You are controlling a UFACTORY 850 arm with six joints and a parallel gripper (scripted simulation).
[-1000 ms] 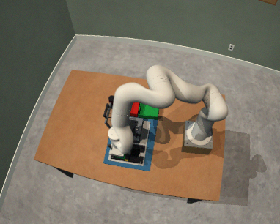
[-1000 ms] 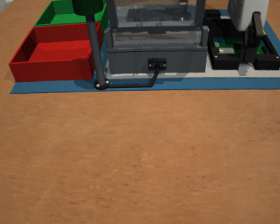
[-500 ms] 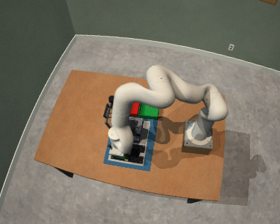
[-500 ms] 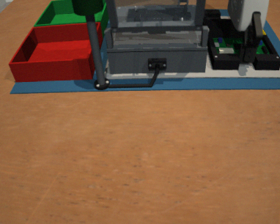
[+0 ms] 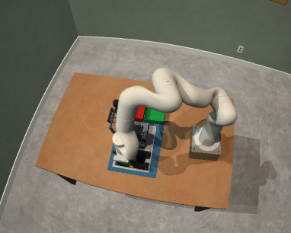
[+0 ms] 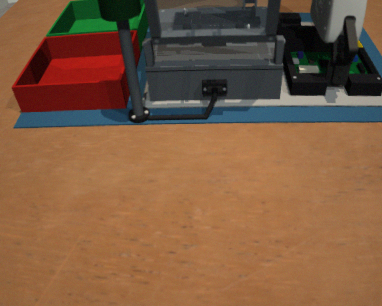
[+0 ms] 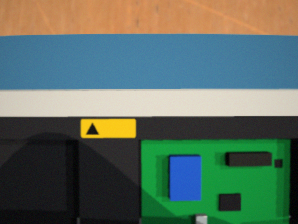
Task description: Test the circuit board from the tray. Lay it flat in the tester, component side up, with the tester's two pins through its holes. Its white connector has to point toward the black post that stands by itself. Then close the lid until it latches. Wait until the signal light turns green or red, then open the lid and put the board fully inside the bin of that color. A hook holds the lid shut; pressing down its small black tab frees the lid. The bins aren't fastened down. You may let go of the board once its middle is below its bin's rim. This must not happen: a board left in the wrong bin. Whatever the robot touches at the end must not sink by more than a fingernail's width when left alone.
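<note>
The green circuit board is right at my hand. Also, from my hand: green bin 360 mm to the right, 170 mm behind, 10 mm below; lid 180 mm to the right, 160 mm above, 70 mm ahead; red bin 370 mm to the right, 20 mm behind, 10 mm below.
</note>
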